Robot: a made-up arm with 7 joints. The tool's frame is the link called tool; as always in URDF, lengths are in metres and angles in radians. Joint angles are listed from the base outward. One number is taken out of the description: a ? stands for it. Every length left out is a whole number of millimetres.
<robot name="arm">
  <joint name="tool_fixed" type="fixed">
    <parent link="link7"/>
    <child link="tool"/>
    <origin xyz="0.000 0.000 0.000" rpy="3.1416 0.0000 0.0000"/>
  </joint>
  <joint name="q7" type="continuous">
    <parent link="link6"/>
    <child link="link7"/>
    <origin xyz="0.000 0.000 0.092" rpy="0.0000 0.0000 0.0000"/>
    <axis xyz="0 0 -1"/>
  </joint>
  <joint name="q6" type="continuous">
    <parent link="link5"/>
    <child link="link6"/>
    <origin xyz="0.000 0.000 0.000" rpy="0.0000 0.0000 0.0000"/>
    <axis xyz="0 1 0"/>
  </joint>
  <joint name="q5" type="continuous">
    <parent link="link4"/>
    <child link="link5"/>
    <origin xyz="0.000 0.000 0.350" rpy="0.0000 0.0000 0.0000"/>
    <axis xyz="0 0 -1"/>
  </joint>
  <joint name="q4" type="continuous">
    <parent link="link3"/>
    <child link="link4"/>
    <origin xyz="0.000 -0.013 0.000" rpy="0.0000 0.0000 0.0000"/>
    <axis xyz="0 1 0"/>
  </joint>
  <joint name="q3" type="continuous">
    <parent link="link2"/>
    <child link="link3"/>
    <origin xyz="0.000 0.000 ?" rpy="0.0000 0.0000 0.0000"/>
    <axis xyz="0 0 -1"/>
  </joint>
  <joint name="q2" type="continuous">
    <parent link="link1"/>
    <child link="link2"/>
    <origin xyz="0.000 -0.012 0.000" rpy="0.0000 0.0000 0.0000"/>
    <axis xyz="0 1 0"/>
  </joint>
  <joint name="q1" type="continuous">
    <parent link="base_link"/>
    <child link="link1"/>
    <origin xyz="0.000 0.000 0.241" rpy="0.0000 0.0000 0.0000"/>
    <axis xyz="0 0 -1"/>
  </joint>
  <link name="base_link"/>
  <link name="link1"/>
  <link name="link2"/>
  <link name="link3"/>
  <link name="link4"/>
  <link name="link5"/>
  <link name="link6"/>
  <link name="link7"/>
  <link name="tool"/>
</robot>
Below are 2 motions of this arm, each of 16 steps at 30 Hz.
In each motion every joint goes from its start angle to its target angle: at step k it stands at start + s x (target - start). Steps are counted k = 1, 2, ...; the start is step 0. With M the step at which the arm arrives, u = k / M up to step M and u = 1 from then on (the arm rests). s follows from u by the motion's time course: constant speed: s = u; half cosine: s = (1 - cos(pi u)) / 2; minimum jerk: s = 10 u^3 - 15 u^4 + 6 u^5.
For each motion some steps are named. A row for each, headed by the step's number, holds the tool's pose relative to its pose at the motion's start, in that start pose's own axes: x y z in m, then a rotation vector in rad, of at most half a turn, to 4 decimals.
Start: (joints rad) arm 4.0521 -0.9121 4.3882 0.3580 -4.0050 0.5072 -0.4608
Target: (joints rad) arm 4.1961 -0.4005 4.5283 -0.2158 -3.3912 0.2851 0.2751
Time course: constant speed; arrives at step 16
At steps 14, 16:
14: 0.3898 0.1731 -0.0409 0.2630 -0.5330 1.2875
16: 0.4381 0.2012 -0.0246 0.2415 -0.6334 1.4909

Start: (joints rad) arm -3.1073 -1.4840 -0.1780 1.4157 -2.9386 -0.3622 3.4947
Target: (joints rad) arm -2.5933 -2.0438 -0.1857 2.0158 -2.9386 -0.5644 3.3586
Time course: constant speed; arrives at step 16
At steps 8, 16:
8: 0.0103 -0.1274 0.0872 0.0350 -0.1851 0.2226
16: 0.0759 -0.2388 0.1620 0.1291 -0.3745 0.4306

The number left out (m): 0.403
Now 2 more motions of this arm.
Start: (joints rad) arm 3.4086 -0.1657 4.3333 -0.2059 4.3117 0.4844 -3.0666
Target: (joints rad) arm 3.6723 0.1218 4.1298 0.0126 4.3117 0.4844 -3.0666
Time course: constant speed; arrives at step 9
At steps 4, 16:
4: 0.0839 0.0252 0.0421 -0.0357 -0.1256 0.0371
16: 0.1616 0.0839 0.0947 -0.0482 -0.2609 0.0830

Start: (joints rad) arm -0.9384 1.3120 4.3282 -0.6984 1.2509 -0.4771 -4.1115
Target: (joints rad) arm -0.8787 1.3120 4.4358 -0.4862 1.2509 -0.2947 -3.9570
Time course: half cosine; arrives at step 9
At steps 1, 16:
1: -0.0016 0.0013 -0.0008 -0.0001 0.0073 0.0043
16: -0.0524 0.0383 -0.0148 0.0061 0.2491 0.1724

